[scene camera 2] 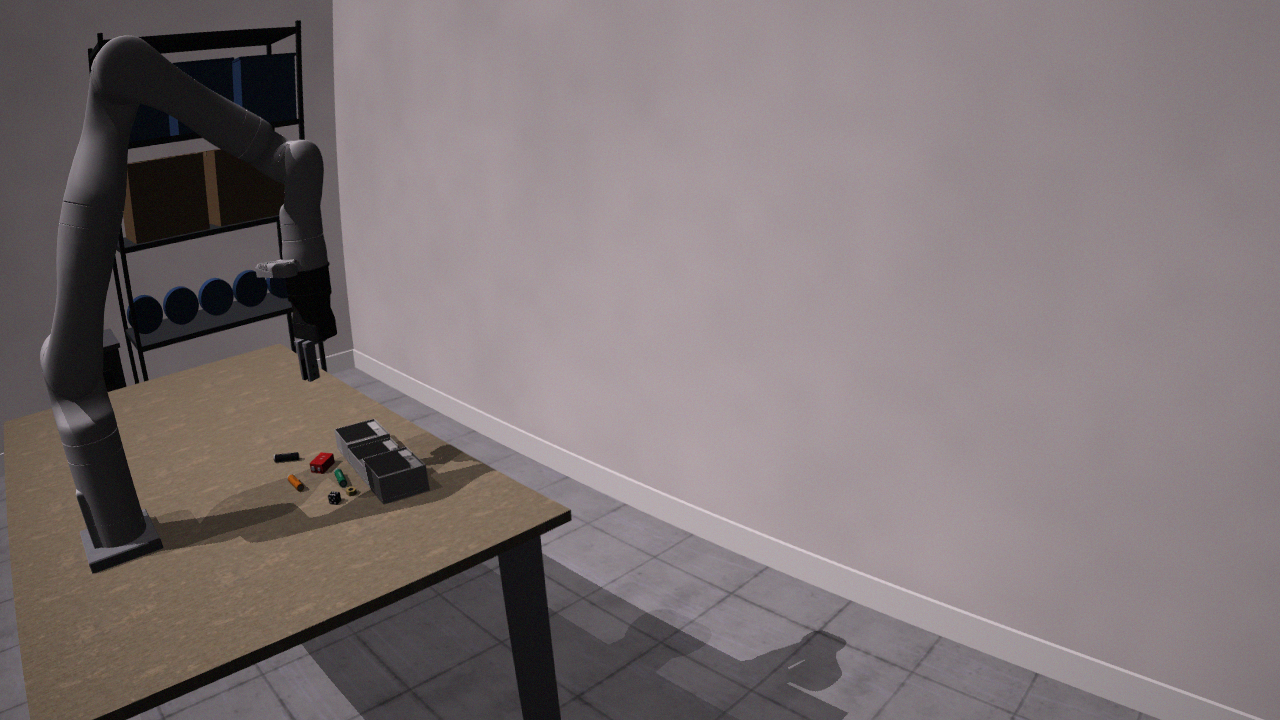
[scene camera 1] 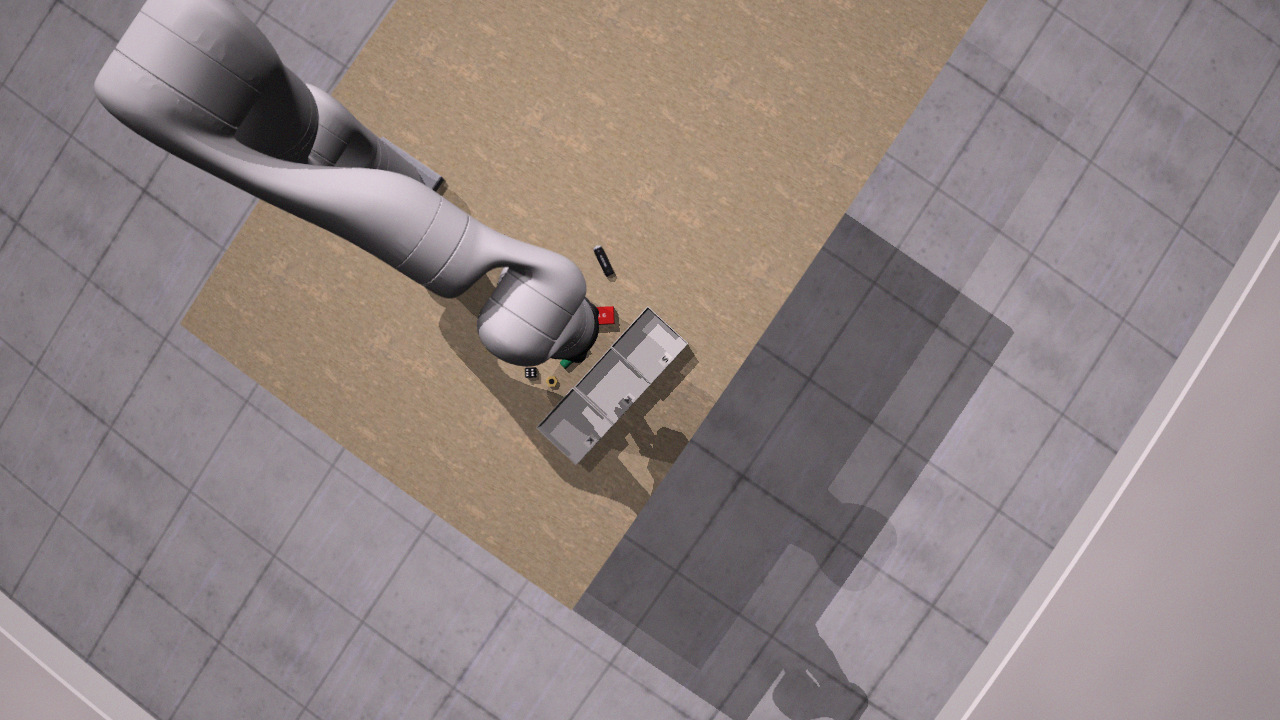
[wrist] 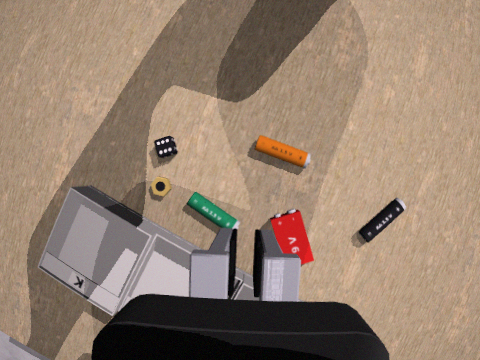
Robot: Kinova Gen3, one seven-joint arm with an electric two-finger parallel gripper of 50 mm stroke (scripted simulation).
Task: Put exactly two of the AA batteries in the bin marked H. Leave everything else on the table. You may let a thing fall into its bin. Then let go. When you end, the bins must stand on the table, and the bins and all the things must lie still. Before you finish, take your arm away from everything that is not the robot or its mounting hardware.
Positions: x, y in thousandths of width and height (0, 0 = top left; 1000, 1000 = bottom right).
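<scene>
Through scene camera 2 I can see my gripper (scene camera 2: 243, 526). The wrist view gives me the gripper (wrist: 511, 701) again, and there I also see a red 9 V battery (wrist: 603, 638).
</scene>
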